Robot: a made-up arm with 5 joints.
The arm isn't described. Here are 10 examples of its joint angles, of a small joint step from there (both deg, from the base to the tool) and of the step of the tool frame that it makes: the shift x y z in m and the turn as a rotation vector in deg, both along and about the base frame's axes.
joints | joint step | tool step
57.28 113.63 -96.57 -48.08 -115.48 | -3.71 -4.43 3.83 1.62 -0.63 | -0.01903 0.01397 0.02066 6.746 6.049 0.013
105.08 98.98 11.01 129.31 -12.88 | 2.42 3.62 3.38 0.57 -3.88 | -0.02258 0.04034 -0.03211 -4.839 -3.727 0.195
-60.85 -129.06 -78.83 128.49 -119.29 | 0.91 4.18 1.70 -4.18 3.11 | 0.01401 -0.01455 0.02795 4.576 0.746 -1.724
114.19 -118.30 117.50 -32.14 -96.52 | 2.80 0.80 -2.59 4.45 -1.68 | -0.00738 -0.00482 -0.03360 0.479 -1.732 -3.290
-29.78 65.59 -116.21 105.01 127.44 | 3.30 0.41 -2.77 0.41 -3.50 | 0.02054 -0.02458 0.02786 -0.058 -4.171 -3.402
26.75 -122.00 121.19 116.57 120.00 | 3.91 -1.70 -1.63 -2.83 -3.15 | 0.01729 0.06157 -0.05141 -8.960 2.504 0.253
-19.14 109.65 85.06 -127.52 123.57 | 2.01 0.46 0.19 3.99 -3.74 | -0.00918 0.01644 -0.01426 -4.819 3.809 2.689
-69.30 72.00 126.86 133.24 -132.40 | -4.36 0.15 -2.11 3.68 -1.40 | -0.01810 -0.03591 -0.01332 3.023 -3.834 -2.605
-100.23 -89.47 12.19 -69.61 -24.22 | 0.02 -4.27 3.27 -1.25 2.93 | 0.02889 -0.02215 0.02967 0.658 -5.542 -1.501
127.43 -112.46 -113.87 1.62 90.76 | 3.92 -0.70 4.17 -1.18 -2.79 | 0.00295 -0.00397 0.01690 -0.357 4.089 0.486
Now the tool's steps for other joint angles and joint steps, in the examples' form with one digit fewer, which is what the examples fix.
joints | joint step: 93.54 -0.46 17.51 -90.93 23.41 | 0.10 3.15 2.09 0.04 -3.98
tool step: -0.0283 0.0410 -0.0104 -6.17 -3.16 0.15
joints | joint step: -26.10 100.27 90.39 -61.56 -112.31 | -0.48 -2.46 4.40 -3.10 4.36
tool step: 0.0141 0.0152 0.0238 3.70 -1.90 3.85
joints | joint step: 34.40 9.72 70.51 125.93 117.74 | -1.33 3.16 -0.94 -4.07 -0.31
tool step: -0.0061 -0.0333 -0.0097 3.24 1.98 -3.26
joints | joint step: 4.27 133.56 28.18 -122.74 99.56 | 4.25 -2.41 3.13 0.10 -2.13
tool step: -0.0330 -0.0004 -0.0020 -1.71 4.64 2.39
